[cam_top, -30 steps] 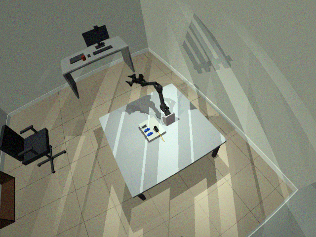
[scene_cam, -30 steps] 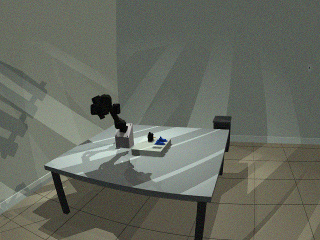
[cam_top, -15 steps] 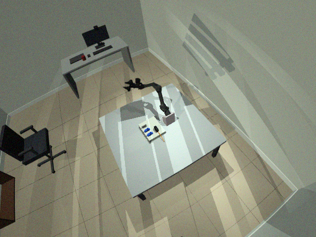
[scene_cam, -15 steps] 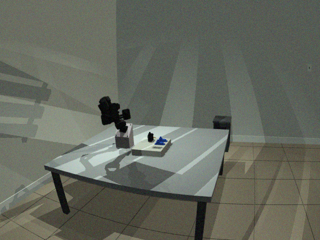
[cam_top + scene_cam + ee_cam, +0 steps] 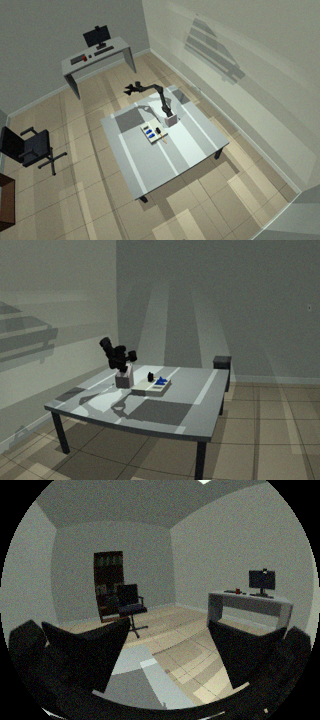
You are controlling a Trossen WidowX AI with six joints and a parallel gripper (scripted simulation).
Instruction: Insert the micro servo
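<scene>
My gripper tip is 17 cm past the white deck, 54 cm to the right of it and 36 cm above it.
</scene>
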